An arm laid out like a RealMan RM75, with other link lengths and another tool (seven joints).
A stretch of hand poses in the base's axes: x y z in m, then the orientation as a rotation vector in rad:
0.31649 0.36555 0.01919 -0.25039 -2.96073 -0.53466
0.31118 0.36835 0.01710 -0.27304 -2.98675 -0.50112
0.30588 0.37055 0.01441 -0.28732 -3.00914 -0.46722
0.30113 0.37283 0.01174 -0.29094 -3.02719 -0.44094
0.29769 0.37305 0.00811 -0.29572 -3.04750 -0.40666
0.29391 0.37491 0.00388 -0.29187 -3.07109 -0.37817
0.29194 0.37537 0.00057 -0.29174 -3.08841 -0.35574
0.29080 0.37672 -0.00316 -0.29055 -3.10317 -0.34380
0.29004 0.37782 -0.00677 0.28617 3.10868 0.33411
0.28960 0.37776 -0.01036 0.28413 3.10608 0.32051
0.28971 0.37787 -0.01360 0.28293 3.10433 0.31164
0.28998 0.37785 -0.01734 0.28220 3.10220 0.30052
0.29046 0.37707 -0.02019 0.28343 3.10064 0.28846
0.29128 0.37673 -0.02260 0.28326 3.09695 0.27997
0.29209 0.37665 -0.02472 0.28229 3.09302 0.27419
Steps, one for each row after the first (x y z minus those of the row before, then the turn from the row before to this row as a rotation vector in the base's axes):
-0.00531 0.00280 -0.00209 -0.02723 -0.01708 -0.01550
-0.00530 0.00220 -0.00269 -0.02616 -0.01426 -0.00958
-0.00475 0.00228 -0.00267 -0.01999 -0.01213 -0.00262
-0.00344 0.00022 -0.00363 -0.02530 -0.01309 -0.00325
-0.00378 0.00186 -0.00423 -0.02183 -0.01771 0.00188
-0.00197 0.00046 -0.00331 -0.01689 -0.01299 -0.00038
-0.00114 0.00135 -0.00373 -0.00982 -0.01240 0.00021
-0.00076 0.00110 -0.00361 -0.00722 -0.00754 0.00224
-0.00044 -0.00006 -0.00359 -0.00879 -0.00348 0.00068
0.00011 0.00011 -0.00324 -0.00575 -0.00227 0.00036
0.00027 -0.00002 -0.00374 -0.00720 -0.00264 -0.00002
0.00048 -0.00078 -0.00285 -0.00778 -0.00177 -0.00116
0.00082 -0.00034 -0.00241 -0.00558 -0.00392 -0.00055
0.00081 -0.00008 -0.00212 -0.00386 -0.00418 -0.00005

